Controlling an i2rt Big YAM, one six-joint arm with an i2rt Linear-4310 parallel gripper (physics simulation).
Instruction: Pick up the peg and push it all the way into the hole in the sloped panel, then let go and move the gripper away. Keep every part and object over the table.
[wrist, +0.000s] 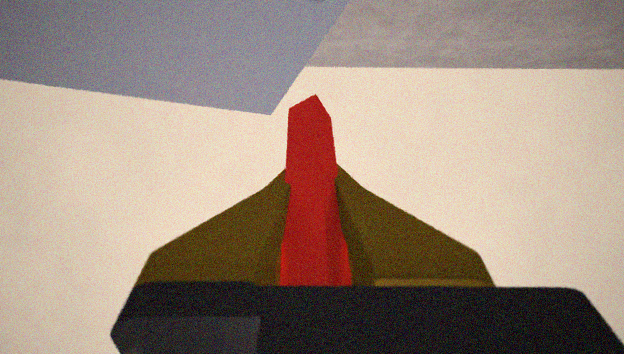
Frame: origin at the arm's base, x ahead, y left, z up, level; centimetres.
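Seen in the pictures: gripper, fingertip midpoint: (313, 177).
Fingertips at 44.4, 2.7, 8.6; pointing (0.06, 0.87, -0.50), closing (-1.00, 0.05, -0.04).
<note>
A point is followed by its place in that frame, as x, y, z.
The red peg (311, 145) @[44.4, 0.3, 7.4] stands up between the two olive-brown fingers in the wrist view, with its faceted end past the fingertips. My gripper (313, 177) @[44.4, 2.7, 8.6] is shut on the peg, with a finger against each side. The peg's lower part disappears behind the dark gripper body. A flat blue-grey surface (150, 45) @[49.5, 0.5, 4.5], apparently part of the sloped panel, fills the upper left. Its lower corner lies a little left of and above the peg's end in the picture, and the two look apart. The hole cannot be made out; a small dark mark shows at the top edge.
A cream surface (475, 150) lies behind the gripper and the peg. It ends in a straight edge toward the top right, with a mottled grey surface (475, 35) @[26.2, 35.1, -6.6] beyond. The dark gripper body (400, 320) @[42.8, -5.8, 9.6] covers much of the bottom of the view.
</note>
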